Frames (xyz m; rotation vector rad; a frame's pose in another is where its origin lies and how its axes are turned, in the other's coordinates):
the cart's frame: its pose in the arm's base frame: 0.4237 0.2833 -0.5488 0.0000 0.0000 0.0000
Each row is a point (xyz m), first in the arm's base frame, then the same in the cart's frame.
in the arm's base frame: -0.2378 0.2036 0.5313
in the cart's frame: -0.6615 -0.0797 1.0801
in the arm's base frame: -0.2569 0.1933 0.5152
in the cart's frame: -0.6806 -0.0900 1.0640
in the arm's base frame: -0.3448 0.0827 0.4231
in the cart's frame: -0.7685 -0.2006 0.9719
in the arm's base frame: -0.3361 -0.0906 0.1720
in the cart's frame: -0.7598 -0.3739 0.7208
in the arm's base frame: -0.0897 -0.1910 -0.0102
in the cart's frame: -0.5134 -0.4743 0.5386
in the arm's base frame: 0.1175 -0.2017 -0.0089
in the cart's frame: -0.3062 -0.4850 0.5399
